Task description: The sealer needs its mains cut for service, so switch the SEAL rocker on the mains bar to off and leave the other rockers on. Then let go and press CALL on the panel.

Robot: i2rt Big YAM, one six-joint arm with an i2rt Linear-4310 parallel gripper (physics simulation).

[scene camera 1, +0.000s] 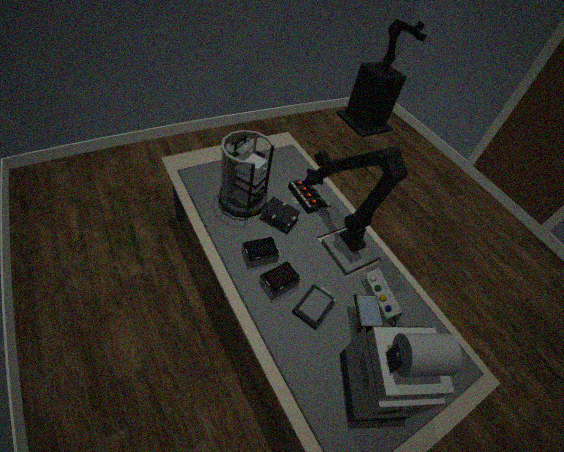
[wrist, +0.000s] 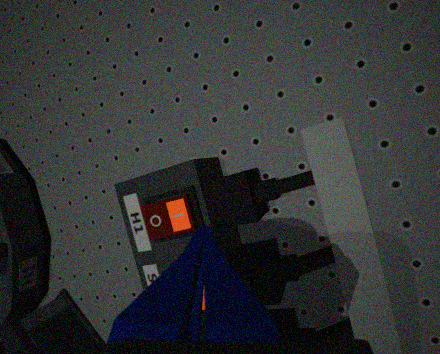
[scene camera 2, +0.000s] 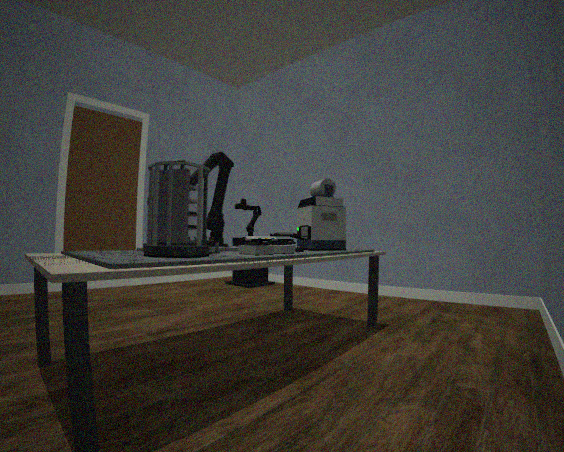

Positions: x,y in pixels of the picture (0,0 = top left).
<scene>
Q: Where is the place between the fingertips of my gripper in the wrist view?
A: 205,234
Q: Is my gripper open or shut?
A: Shut.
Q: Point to a cylindrical wire rack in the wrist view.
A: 32,237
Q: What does my gripper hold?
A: Nothing.
</scene>
